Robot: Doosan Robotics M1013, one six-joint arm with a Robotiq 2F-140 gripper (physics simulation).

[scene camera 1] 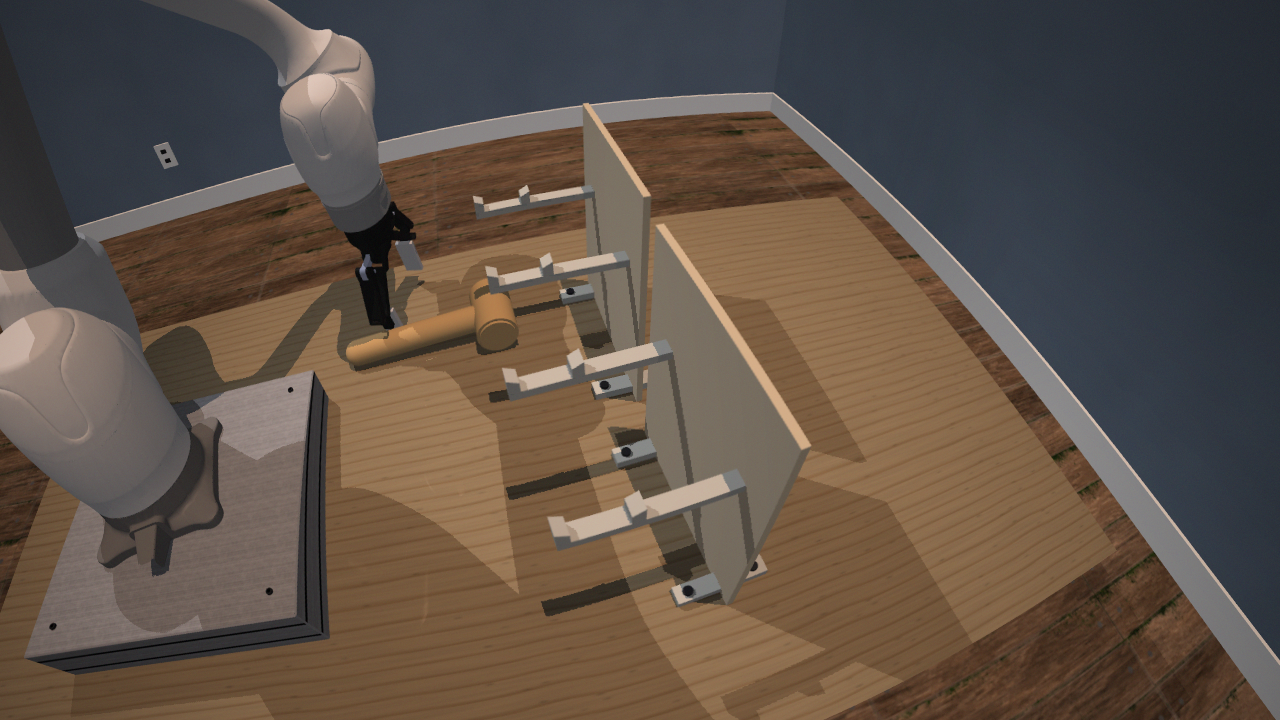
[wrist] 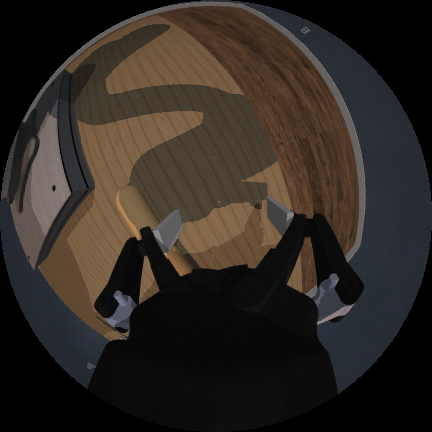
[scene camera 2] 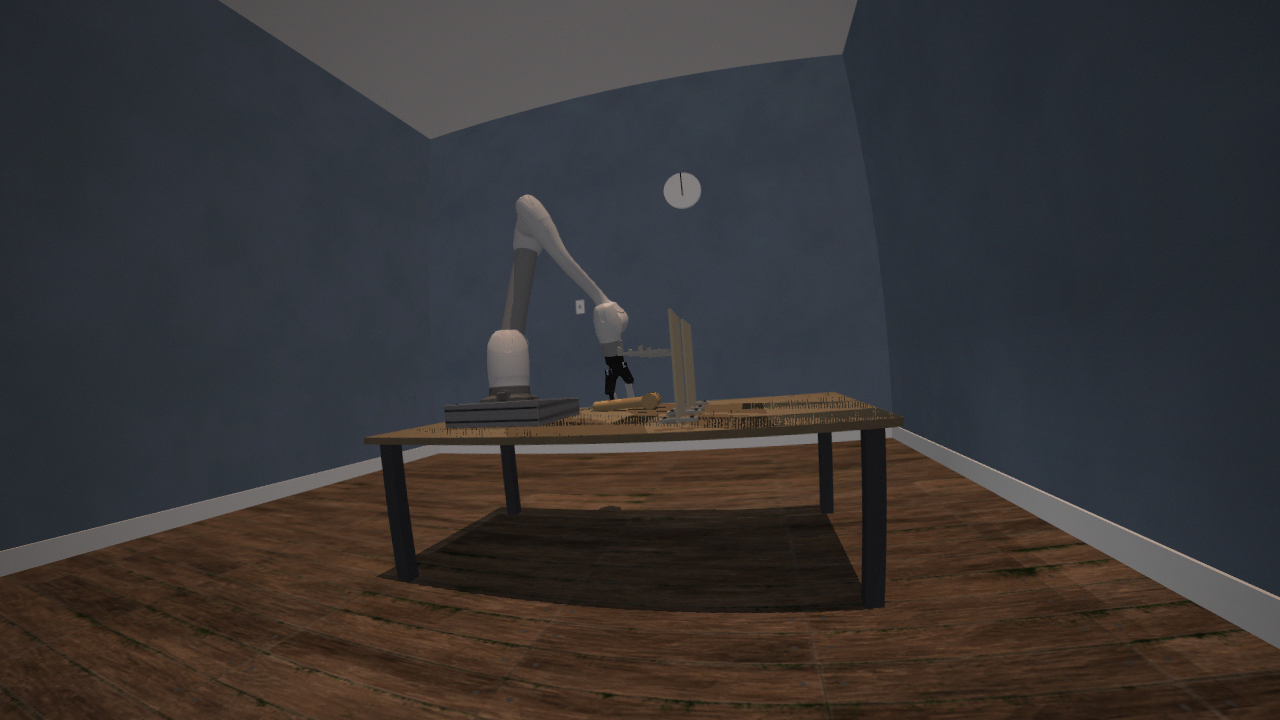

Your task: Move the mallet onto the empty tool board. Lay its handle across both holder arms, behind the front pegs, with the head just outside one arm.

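Pixels of known places: gripper, fingertip midpoint: (scene camera 1: 406, 300) (wrist: 223, 213); arm's base at its link origin: (scene camera 1: 165, 490).
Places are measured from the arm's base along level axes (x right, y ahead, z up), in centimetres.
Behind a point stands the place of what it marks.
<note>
The wooden mallet (scene camera 1: 429, 335) @(y 42.8, x -12.6, z -3.5 cm) (scene camera 2: 622, 404) @(y 41.6, x -12.6, z -4.7 cm) (wrist: 132, 207) @(y 32.6, x -17.0, z -3.2 cm) lies on the table, its head toward the boards and partly behind a holder arm in scene camera 1. My gripper (scene camera 1: 402, 288) @(y 41.3, x -24.9, z -5.5 cm) (scene camera 2: 621, 394) @(y 41.3, x -24.9, z -5.5 cm) (wrist: 223, 213) @(y 41.3, x -24.9, z -5.5 cm) is open, with nothing between its fingers. One fingertip is close to the handle and overlaps it in the wrist view; the other stands off on the far side. The near tool board (scene camera 1: 725, 402) @(y 61.5, x 30.5, z 18.6 cm) has two pale arms (scene camera 1: 586, 367) @(y 54.8, x 18.3, z 14.1 cm) (scene camera 1: 684, 498) @(y 55.6, x 34.6, z 14.2 cm) with pegs and holds no tool. The far tool board (scene camera 1: 617, 188) @(y 67.1, x 0.9, z 20.8 cm) has two similar arms (scene camera 1: 532, 204) @(y 60.8, x -11.4, z 13.7 cm) (scene camera 1: 559, 268) @(y 58.5, x 3.4, z 14.0 cm), also without a tool.
The robot's base plate (scene camera 1: 259, 528) @(y 14.0, x 11.8, z 0.7 cm) (scene camera 2: 492, 414) @(y 0.2, x 21.0, z -2.8 cm) (wrist: 75, 165) @(y 20.1, x -12.8, z -4.0 cm) stands on the table (scene camera 1: 402, 662) @(y 24.6, x 30.3, z -7.1 cm) (scene camera 2: 626, 438) @(y 46.8, x 54.2, z -8.1 cm), left of the boards in scene camera 1. The arms of both boards reach out toward the robot's side, above the table. Small bolted feet (scene camera 1: 633, 453) @(y 60.6, x 17.5, z -5.9 cm) (scene camera 1: 695, 590) @(y 57.7, x 37.0, z -5.8 cm) carry the near board.
</note>
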